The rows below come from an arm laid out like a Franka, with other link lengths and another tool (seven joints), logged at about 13 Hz.
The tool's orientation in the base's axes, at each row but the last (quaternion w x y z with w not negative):
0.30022, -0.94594, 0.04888, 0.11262
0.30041, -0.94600, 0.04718, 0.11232
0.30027, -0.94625, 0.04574, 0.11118
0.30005, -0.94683, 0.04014, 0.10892
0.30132, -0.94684, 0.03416, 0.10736
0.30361, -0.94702, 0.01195, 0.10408
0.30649, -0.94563, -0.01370, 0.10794
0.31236, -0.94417, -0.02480, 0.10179
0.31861, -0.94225, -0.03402, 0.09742
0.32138, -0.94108, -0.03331, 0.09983
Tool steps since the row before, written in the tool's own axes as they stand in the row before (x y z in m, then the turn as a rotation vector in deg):
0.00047, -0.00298, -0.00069, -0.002, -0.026, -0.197
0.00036, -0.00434, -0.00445, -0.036, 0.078, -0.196
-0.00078, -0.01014, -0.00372, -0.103, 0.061, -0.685
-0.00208, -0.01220, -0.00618, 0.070, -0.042, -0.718
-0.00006, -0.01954, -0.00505, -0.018, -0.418, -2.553
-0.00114, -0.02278, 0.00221, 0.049, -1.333, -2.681
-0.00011, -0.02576, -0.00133, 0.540, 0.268, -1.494
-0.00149, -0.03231, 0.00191, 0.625, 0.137, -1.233
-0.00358, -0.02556, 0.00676, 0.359, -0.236, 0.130
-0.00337, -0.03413, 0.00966, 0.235, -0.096, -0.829
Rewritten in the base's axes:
0.00106, 0.00202, 0.00209, 0.038, -0.093, 0.171
0.00185, 0.00095, 0.00587, -0.011, -0.176, 0.121
0.00148, 0.00613, 0.00880, 0.016, -0.444, 0.535
0.00083, 0.00642, 0.01223, 0.205, -0.381, 0.579
0.00339, 0.01303, 0.01504, 0.503, -1.134, 2.270
0.00042, 0.01980, 0.01152, 0.671, -0.460, 2.882
0.00121, 0.02013, 0.01608, 0.834, -1.029, 0.917
-0.00131, 0.02692, 0.01799, 0.865, -0.762, 0.775
-0.00494, 0.02387, 0.01084, 0.324, 0.310, -0.016
-0.00527, 0.03236, 0.01396, 0.403, -0.390, 0.661

